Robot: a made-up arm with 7 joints. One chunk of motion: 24 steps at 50 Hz.
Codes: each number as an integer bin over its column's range. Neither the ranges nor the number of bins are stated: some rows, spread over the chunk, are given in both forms.
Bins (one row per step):
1: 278 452 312 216 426 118
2: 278 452 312 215 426 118
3: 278 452 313 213 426 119
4: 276 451 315 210 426 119
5: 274 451 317 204 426 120
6: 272 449 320 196 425 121
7: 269 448 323 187 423 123
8: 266 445 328 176 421 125
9: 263 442 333 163 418 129
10: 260 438 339 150 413 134
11: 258 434 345 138 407 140
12: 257 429 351 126 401 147
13: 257 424 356 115 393 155
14: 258 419 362 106 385 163
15: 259 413 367 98 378 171
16: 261 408 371 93 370 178
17: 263 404 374 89 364 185
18: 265 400 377 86 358 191
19: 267 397 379 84 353 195
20: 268 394 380 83 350 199
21: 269 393 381 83 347 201
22: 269 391 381 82 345 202
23: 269 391 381 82 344 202
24: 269 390 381 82 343 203
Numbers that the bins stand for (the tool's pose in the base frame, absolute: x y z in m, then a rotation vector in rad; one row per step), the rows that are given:
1: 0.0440 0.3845 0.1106 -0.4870 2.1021 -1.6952
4: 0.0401 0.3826 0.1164 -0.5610 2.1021 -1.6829
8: 0.0205 0.3708 0.1419 -0.9801 2.0404 -1.6089
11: 0.0049 0.3493 0.1751 -1.4486 1.8678 -1.4240
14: 0.0049 0.3200 0.2084 -1.8432 1.5966 -1.1404
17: 0.0147 0.2906 0.2319 -2.0527 1.3377 -0.8692
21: 0.0264 0.2691 0.2456 -2.1267 1.1281 -0.6719
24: 0.0264 0.2632 0.2456 -2.1390 1.0788 -0.6473
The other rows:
2: 0.0440 0.3845 0.1106 -0.4993 2.1021 -1.6952
3: 0.0440 0.3845 0.1125 -0.5240 2.1021 -1.6829
5: 0.0362 0.3826 0.1204 -0.6349 2.1021 -1.6705
6: 0.0323 0.3787 0.1262 -0.7336 2.0897 -1.6582
7: 0.0264 0.3767 0.1321 -0.8445 2.0651 -1.6336
9: 0.0147 0.3650 0.1517 -1.1404 2.0034 -1.5596
10: 0.0088 0.3571 0.1634 -1.3007 1.9418 -1.4979
12: 0.0029 0.3395 0.1869 -1.5966 1.7938 -1.3377
13: 0.0029 0.3297 0.1967 -1.7322 1.6952 -1.2390
15: 0.0068 0.3082 0.2182 -1.9418 1.5103 -1.0418
16: 0.0108 0.2984 0.2260 -2.0034 1.4116 -0.9555
18: 0.0186 0.2828 0.2378 -2.0897 1.2637 -0.7952
19: 0.0225 0.2769 0.2417 -2.1144 1.2021 -0.7459
20: 0.0245 0.2710 0.2436 -2.1267 1.1651 -0.6966
22: 0.0264 0.2652 0.2456 -2.1390 1.1034 -0.6596
23: 0.0264 0.2652 0.2456 -2.1390 1.0911 -0.6596

